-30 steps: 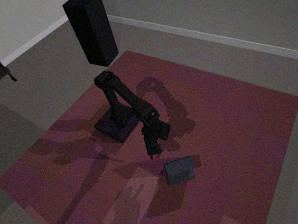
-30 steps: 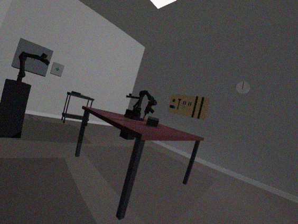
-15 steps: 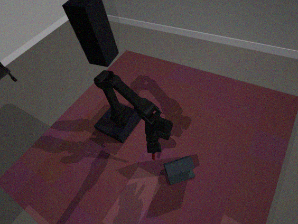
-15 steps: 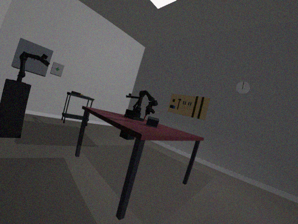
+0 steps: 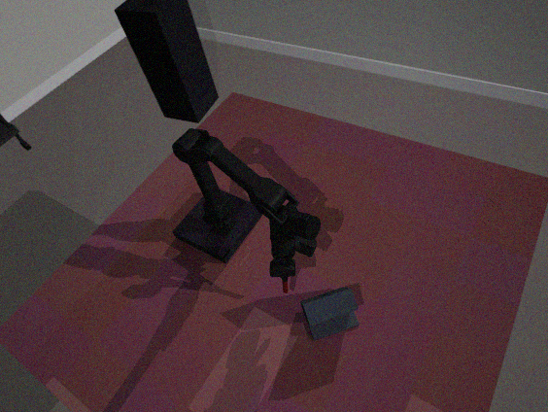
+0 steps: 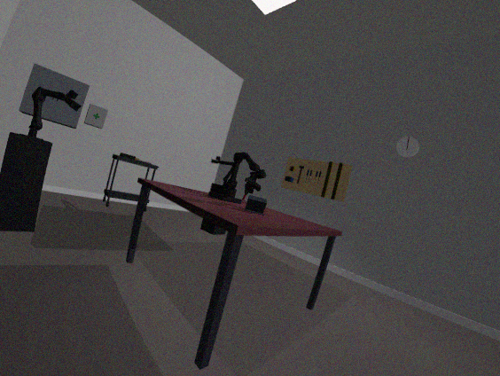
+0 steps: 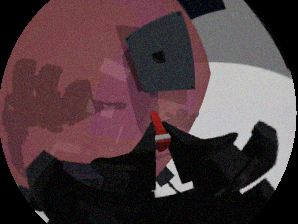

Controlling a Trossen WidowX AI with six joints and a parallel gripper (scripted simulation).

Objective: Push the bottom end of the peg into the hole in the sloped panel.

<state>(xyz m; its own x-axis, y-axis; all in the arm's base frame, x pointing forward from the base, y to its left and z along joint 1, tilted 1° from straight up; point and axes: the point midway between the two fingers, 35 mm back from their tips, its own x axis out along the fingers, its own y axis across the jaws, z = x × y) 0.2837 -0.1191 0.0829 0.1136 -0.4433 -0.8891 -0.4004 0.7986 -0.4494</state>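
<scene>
The sloped grey panel is 12 cm ahead of my gripper tip, 1 cm to the right of it and 5 cm below it. Round my gripper tip: red peg 1 cm to the left, 1 cm above.
</scene>
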